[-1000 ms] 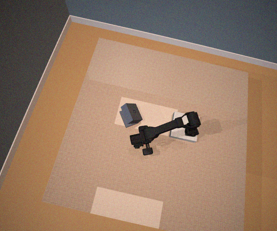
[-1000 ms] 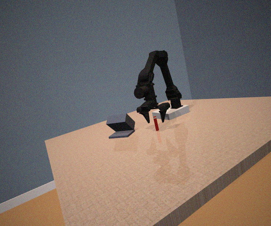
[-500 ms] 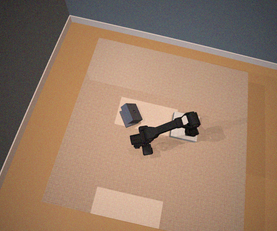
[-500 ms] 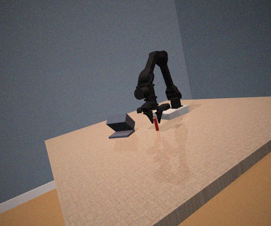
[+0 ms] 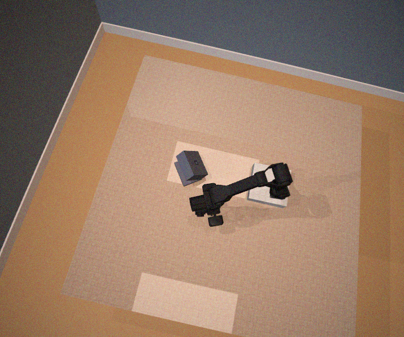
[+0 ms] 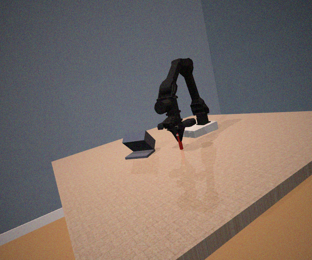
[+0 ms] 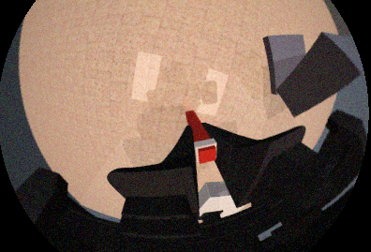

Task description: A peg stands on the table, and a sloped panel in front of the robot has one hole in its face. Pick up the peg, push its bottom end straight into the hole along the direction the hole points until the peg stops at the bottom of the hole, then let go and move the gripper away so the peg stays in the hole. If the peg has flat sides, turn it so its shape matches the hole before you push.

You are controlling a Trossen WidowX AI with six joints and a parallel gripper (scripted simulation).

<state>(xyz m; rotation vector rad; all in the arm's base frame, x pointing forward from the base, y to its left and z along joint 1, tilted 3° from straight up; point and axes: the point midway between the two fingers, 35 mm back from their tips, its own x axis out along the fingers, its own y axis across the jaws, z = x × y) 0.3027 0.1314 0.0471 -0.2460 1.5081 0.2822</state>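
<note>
The sloped panel lies 18 cm to the right of my gripper tip, 12 cm ahead of it and 3 cm above it. From my gripper tip the other things lie so: red peg 2 cm above.
</note>
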